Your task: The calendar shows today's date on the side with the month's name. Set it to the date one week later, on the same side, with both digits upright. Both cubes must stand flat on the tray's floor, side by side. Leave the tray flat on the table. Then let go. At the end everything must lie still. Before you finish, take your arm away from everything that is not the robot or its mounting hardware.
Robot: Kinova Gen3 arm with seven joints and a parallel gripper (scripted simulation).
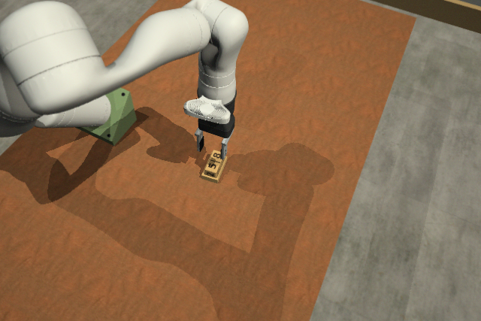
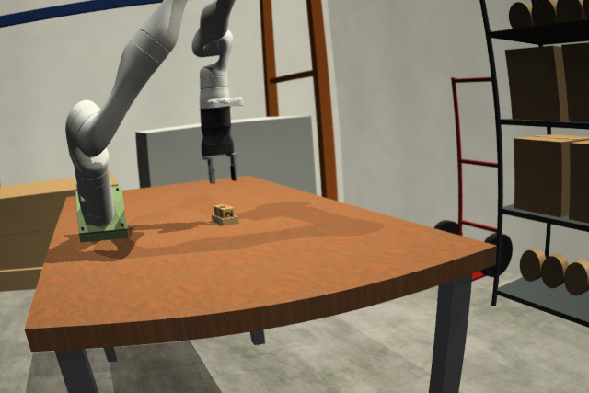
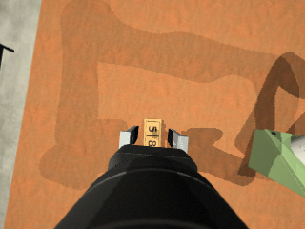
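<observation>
My gripper is now 2 cm to the right of the wooden calendar tray and 11 cm above it.
</observation>
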